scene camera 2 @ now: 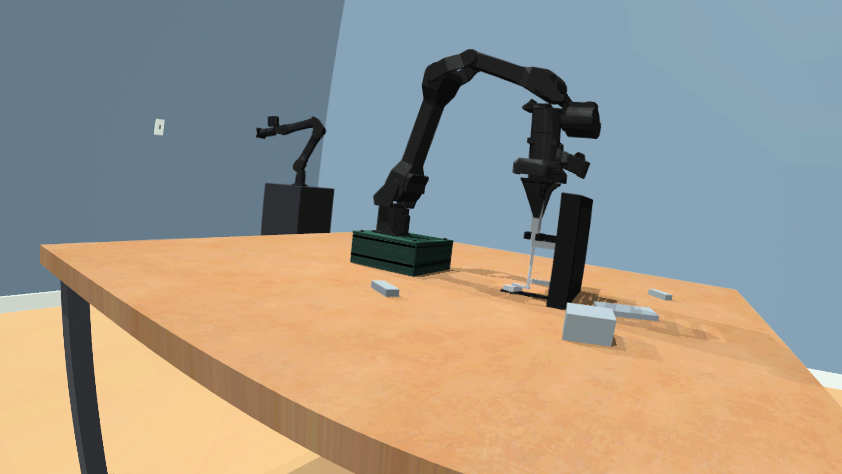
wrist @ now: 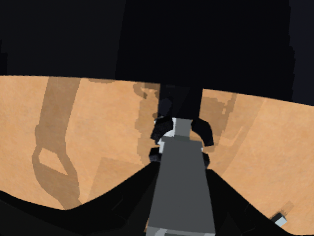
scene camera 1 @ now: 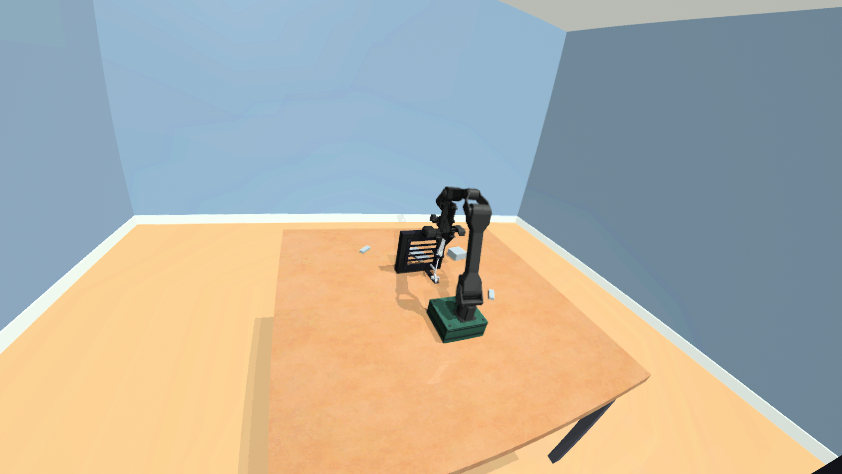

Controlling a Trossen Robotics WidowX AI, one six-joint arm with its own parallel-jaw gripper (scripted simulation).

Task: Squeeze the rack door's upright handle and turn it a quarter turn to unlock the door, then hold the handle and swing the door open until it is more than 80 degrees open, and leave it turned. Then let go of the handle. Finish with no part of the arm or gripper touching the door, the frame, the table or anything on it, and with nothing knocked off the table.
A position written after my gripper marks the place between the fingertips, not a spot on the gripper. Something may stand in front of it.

I see my gripper (scene camera 2: 537, 218) and a black rack (scene camera 2: 575, 215).
My gripper shows as well in the wrist view (wrist: 181, 173) and in scene camera 1 (scene camera 1: 440, 248). The black rack shows as well in the wrist view (wrist: 258, 55) and in scene camera 1 (scene camera 1: 404, 235).
